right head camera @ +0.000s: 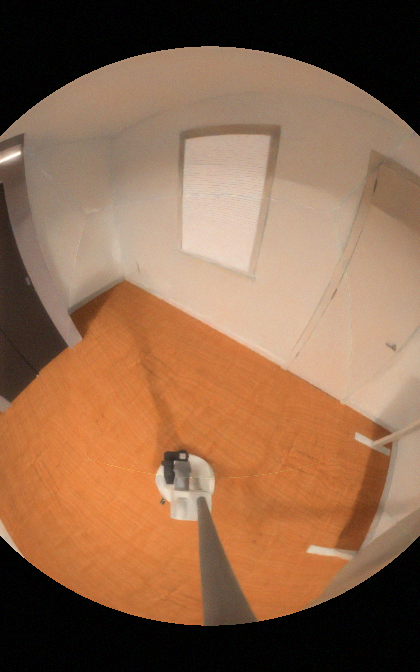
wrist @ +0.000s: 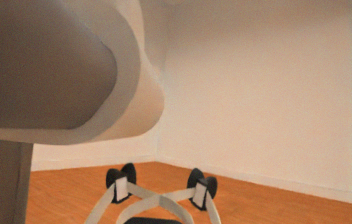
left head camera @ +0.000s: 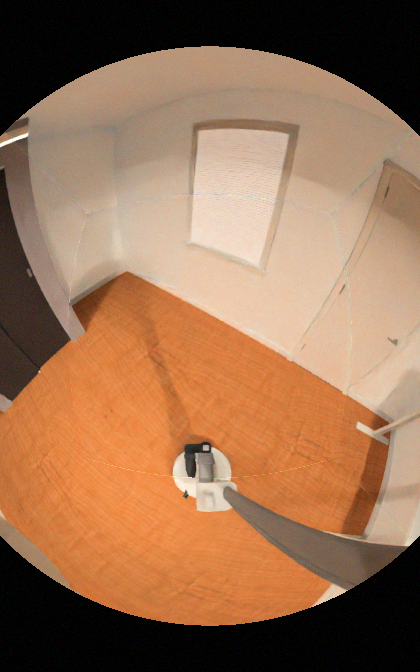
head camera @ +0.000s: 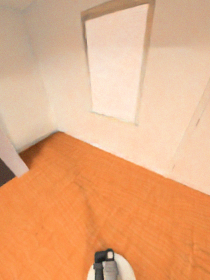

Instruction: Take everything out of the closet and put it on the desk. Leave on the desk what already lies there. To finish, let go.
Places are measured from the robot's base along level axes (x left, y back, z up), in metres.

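Pixels of known places: gripper, fingertip midpoint: point(wrist: 162, 178) point(left head camera: 193, 498).
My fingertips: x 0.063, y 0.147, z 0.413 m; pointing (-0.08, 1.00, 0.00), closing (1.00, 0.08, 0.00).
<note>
Behind a point stands the place of what it marks.
My gripper point(wrist: 162, 178) {x 0.063, y 0.147, z 0.413 m} is open in the wrist view, with its two dark fingertips apart and no object between them. It hangs above the orange floor. A dark brown front with a small handle point(left head camera: 16, 280) {x 1.720, y -1.071, z 0.995 m} point(right head camera: 15, 290), set in a pale frame, stands at the left edge of both side head views and looks like the closet. Its inside and contents do not show. Pale T-shaped legs point(left head camera: 372, 433) point(right head camera: 372, 443) at the right look like the desk's. What lies on the desk cannot be made out.
A window point(head camera: 118, 65) {x -0.220, y -1.646, z 1.510 m} point(left head camera: 240, 200) {x -0.228, y -1.640, z 1.343 m} point(right head camera: 225, 200) is in the far wall. A closed door point(left head camera: 385, 270) {x -1.205, y -0.911, z 1.325 m} point(right head camera: 377, 270) with a handle is to its right. The orange wood floor point(head camera: 100, 200) {x 0.095, y -0.758, z -0.027 m} point(left head camera: 100, 450) {x 0.851, y -0.070, z -0.027 m} point(right head camera: 90, 450) surrounds the robot's base. A large pale rounded shape fills the wrist view's upper left.
</note>
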